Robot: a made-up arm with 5 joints.
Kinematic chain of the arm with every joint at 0, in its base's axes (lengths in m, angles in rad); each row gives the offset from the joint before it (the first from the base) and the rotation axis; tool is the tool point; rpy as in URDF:
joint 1: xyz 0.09 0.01 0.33 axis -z
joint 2: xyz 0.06 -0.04 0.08 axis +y
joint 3: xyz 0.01 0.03 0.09 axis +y
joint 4: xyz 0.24 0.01 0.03 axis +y
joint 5: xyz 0.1 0 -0.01 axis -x
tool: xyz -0.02 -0.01 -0.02 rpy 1.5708 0 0
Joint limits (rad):
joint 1: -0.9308..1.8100
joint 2: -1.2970..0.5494
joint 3: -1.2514..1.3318
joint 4: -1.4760..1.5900
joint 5: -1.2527..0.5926
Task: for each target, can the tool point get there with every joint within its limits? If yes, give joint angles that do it. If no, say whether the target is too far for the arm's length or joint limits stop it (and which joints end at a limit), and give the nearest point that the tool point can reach.
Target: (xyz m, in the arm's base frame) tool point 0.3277 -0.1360 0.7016
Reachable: yes | joints 0.4933 -0.4830 -0.0905 -0.4006 0.3373
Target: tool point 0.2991 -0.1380 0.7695
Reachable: yes | joints 0.6332 0.0048 -0.8087 -0.6539 -0.6630
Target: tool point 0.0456 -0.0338 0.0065
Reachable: no: joint limits stop it (at a limit: joint 1, joint 2) | nearest point 0.0640 -0.0586 0.1569 | short by 0.153 m
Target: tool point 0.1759 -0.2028 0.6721
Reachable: yes | joints 1.1591 -1.0547 0.5945 -0.9867 -0.1735
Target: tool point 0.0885 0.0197 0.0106
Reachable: no: joint limits stop it (at a limit: joint 1, joint 2, joint 3) | nearest point 0.1171 0.0496 0.1606 | short by 0.156 m
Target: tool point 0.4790 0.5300 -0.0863
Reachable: no: too far | nearest point 0.2939 0.2825 0.2424 | short by 0.451 m
